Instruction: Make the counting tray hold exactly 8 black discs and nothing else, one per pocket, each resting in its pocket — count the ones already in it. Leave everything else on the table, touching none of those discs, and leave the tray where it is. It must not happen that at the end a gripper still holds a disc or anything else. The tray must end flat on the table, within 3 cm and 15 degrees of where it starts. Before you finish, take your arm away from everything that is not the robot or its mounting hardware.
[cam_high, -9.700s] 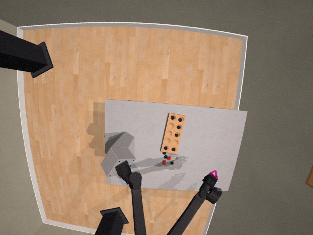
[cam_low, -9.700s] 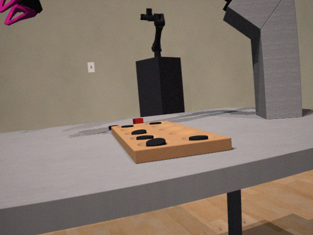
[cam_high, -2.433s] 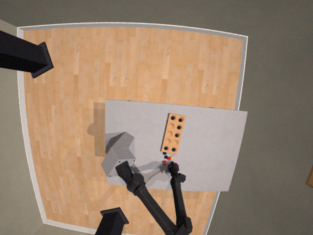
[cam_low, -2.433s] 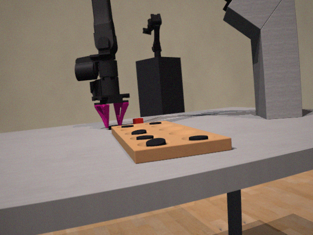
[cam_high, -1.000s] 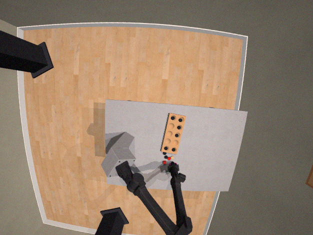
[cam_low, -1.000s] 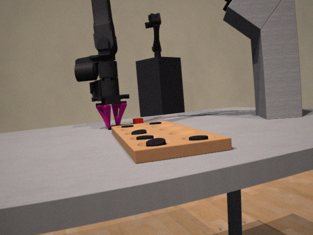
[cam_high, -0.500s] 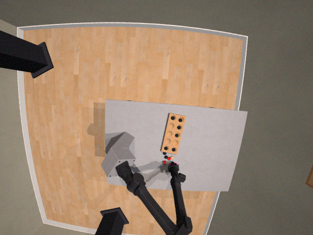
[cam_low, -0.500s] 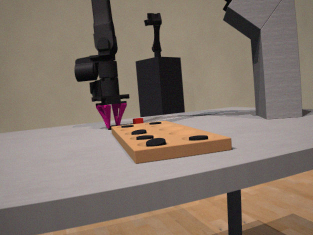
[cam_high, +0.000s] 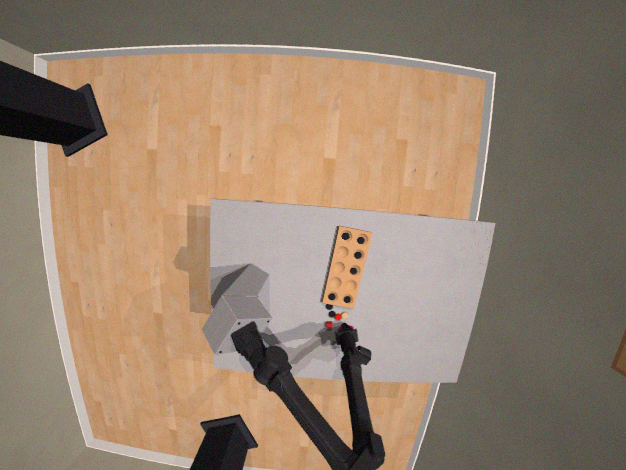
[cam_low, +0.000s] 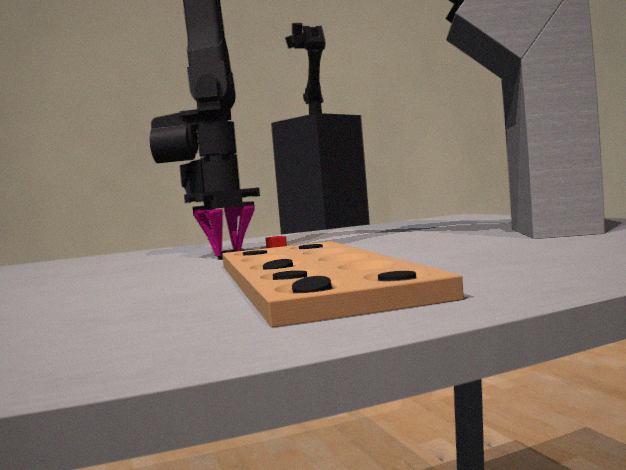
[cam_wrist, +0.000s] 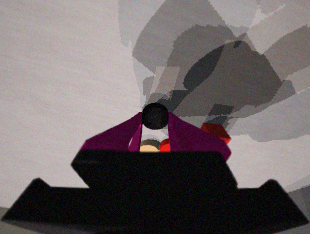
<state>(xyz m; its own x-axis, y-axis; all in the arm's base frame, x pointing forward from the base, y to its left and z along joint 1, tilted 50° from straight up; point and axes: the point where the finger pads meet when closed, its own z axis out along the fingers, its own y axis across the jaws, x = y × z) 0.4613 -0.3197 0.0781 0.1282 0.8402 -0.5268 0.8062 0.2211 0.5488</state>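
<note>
Now: hand 60 mm to the right of the red disc, 10 mm past it and 10 mm above it. The rest, counted from my hand: tan disc (60 mm to the left, 20 mm ahead, 10 mm below); wooden counting tray (290 mm to the left, 100 mm ahead); red cube (70 mm behind, 40 mm to the left).
</note>
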